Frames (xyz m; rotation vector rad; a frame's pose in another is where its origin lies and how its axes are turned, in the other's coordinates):
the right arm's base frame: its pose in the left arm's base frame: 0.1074 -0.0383 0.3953 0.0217 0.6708 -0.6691
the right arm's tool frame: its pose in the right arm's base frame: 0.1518 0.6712 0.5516 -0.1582 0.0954 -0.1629
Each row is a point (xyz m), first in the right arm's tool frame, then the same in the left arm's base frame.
Working: the right arm's tool frame: its pose in the left arm's base frame: 0.8987 0.2824 0.6162 -0.1494 0.8220 -0.7732

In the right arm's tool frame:
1: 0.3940 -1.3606 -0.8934
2: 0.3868 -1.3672 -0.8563
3: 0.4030 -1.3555 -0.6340
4: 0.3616 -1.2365 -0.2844
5: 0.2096 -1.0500 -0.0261
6: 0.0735 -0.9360 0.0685
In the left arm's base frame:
1: -0.3283 -0.8167 0.3142
2: -0.3089 -0.8227 0.3467
3: -0.1381 -0.8620 0.4850
4: 0.1583 -0.8062 0.7021
5: 0.3805 -0.6122 0.8960
6: 0.4531 -0.4542 0.9971

